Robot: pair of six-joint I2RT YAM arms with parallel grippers.
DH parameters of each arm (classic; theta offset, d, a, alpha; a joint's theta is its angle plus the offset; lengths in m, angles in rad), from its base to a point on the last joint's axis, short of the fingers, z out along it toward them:
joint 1: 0 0.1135 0.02 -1.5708
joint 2: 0 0 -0.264 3.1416
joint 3: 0.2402 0 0.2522 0
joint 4: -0.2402 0 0.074 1.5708
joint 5: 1.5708 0 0 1.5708
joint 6: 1.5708 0.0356 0 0
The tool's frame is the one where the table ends.
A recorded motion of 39 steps. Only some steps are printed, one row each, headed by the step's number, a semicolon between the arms.
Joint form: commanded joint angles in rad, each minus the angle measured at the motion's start. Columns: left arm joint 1, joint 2, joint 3, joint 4, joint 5, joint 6; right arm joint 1, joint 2, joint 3, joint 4, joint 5, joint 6.
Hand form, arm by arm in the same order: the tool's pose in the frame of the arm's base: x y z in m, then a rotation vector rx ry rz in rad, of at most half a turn. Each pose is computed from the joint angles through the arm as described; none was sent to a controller.
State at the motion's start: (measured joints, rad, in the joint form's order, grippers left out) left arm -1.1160 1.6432 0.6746 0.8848 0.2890 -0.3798; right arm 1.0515 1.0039 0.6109 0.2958 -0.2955 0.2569
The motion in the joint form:
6: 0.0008 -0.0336 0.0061 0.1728 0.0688 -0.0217; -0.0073 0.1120 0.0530 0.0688 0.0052 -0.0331
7: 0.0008 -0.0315 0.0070 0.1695 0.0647 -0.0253; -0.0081 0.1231 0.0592 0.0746 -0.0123 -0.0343
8: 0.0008 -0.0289 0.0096 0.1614 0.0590 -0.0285; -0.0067 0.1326 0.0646 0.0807 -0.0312 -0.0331
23: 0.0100 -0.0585 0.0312 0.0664 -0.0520 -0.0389; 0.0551 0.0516 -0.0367 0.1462 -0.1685 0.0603
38: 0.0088 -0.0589 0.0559 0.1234 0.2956 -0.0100; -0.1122 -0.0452 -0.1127 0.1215 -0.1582 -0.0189
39: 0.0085 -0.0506 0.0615 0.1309 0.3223 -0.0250; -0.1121 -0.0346 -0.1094 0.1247 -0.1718 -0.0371
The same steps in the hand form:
6: 0.1346 -0.3031 0.2308 0.8685 1.3860 -1.4639; 0.1210 0.2284 0.2882 -0.9303 1.5404 1.1781
7: 0.1350 -0.3035 0.2301 0.8640 1.3942 -1.4628; 0.1218 0.2305 0.2884 -0.9442 1.5341 1.1906
8: 0.1355 -0.3041 0.2292 0.8593 1.4066 -1.4595; 0.1218 0.2326 0.2887 -0.9591 1.5271 1.2076
23: 0.1425 -0.3027 0.2350 0.7581 1.4888 -1.3731; 0.0935 0.2222 0.2788 -1.0534 1.4816 1.4306
38: 0.1310 -0.3059 0.2482 1.0690 1.2779 -1.5956; 0.1175 0.1870 0.2699 -0.9502 1.4884 1.2479
39: 0.1307 -0.3074 0.2480 1.0855 1.2733 -1.6235; 0.1181 0.1886 0.2693 -0.9739 1.4768 1.2447

